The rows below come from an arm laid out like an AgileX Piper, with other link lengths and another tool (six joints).
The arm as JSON. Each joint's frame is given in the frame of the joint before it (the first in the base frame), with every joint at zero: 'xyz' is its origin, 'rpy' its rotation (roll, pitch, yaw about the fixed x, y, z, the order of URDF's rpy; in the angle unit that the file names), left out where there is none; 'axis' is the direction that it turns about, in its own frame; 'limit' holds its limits. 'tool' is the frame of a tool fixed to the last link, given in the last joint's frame.
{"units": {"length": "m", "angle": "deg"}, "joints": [
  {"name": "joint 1", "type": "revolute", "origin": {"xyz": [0.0, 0.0, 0.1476]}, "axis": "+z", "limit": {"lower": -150.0, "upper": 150.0}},
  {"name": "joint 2", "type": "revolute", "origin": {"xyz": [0.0, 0.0, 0.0]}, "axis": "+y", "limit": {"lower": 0.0, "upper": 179.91}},
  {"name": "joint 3", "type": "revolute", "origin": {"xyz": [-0.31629, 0.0, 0.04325]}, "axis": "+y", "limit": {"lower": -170.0, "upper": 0.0}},
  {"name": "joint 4", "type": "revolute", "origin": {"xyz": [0.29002, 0.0, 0.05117]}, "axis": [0.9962, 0.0, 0.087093], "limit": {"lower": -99.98, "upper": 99.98}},
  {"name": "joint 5", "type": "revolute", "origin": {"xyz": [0.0, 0.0, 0.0]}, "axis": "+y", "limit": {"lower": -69.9, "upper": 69.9}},
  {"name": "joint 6", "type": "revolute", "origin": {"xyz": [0.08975, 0.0, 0.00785]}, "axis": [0.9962, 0.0, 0.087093], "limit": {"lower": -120.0, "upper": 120.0}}
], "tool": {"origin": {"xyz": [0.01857, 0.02, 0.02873], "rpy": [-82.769, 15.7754, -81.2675]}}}
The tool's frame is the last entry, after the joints.
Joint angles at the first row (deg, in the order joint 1, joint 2, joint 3, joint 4, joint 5, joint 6):
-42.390, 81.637, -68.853, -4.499, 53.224, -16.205
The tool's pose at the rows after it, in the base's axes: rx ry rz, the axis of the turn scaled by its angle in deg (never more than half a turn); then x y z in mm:
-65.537, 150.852, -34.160, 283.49, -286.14, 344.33
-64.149, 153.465, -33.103, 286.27, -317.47, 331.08
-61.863, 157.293, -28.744, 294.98, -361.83, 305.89
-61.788, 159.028, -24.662, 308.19, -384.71, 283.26
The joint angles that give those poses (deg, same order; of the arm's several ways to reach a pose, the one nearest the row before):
-48.518, 89.874, -74.567, -3.548, 53.169, -18.991
-50.924, 94.981, -78.457, -4.200, 53.349, -19.600
-53.444, 103.719, -85.857, -4.549, 55.651, -19.826
-53.764, 110.056, -91.216, -4.599, 57.677, -19.888

